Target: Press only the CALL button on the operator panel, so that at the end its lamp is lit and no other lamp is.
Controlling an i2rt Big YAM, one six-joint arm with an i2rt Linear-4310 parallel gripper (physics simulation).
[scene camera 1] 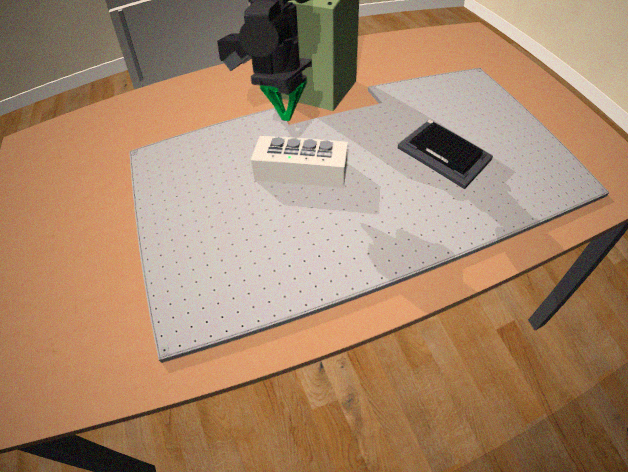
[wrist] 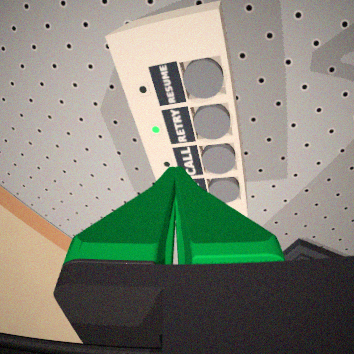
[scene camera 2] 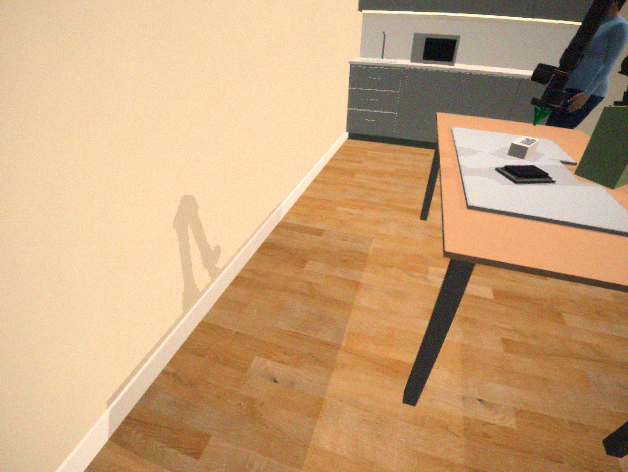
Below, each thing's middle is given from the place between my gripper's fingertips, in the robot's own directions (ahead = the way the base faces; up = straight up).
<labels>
I see my gripper 2 cm short of the cream operator panel [wrist: 150, 54], 1 cm to the right of it and 9 cm above it. Round my hand: black tray-like device [scene camera 1: 439, 143] 13 cm ahead, 29 cm to the left, 10 cm below.
</labels>
